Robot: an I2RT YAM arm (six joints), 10 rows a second.
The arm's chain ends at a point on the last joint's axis. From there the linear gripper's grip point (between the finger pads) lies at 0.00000 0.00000 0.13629 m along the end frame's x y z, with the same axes.
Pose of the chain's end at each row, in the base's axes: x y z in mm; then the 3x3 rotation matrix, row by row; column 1 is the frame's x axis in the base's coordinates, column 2 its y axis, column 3 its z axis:
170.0 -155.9 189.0; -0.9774 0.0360 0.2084; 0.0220 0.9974 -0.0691; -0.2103 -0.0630 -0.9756
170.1 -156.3 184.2; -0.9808 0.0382 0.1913; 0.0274 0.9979 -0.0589; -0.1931 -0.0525 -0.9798
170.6 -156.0 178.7; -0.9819 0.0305 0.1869; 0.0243 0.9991 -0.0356; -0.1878 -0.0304 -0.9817
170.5 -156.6 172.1; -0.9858 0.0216 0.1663; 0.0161 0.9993 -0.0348; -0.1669 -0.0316 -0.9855
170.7 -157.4 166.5; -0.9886 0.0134 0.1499; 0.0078 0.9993 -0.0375; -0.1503 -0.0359 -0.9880
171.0 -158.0 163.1; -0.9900 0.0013 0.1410; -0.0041 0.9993 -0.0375; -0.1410 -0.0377 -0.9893
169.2 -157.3 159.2; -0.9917 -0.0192 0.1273; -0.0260 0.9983 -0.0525; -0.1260 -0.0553 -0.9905
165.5 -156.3 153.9; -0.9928 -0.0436 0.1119; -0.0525 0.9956 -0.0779; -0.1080 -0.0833 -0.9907
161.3 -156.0 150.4; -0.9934 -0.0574 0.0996; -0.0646 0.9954 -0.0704; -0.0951 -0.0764 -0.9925
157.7 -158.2 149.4; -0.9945 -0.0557 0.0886; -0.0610 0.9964 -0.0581; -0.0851 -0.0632 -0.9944
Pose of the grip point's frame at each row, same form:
198.4 -165.3 56.0; -0.9774 0.0360 0.2084; 0.0220 0.9974 -0.0691; -0.2103 -0.0630 -0.9756
196.2 -164.3 50.7; -0.9808 0.0382 0.1913; 0.0274 0.9979 -0.0589; -0.1931 -0.0525 -0.9798
196.1 -160.9 44.9; -0.9819 0.0305 0.1869; 0.0243 0.9991 -0.0356; -0.1878 -0.0304 -0.9817
193.2 -161.3 37.8; -0.9858 0.0216 0.1663; 0.0161 0.9993 -0.0348; -0.1669 -0.0316 -0.9855
191.1 -162.5 31.8; -0.9886 0.0134 0.1499; 0.0078 0.9993 -0.0375; -0.1503 -0.0359 -0.9880
190.2 -163.1 28.3; -0.9900 0.0013 0.1410; -0.0041 0.9993 -0.0375; -0.1410 -0.0377 -0.9893
186.5 -164.5 24.2; -0.9917 -0.0192 0.1273; -0.0260 0.9983 -0.0525; -0.1260 -0.0553 -0.9905
180.8 -166.9 18.9; -0.9928 -0.0436 0.1119; -0.0525 0.9956 -0.0779; -0.1080 -0.0833 -0.9907
174.9 -165.6 15.1; -0.9934 -0.0574 0.0996; -0.0646 0.9954 -0.0704; -0.0951 -0.0764 -0.9925
169.8 -166.1 13.9; -0.9945 -0.0557 0.0886; -0.0610 0.9964 -0.0581; -0.0851 -0.0632 -0.9944

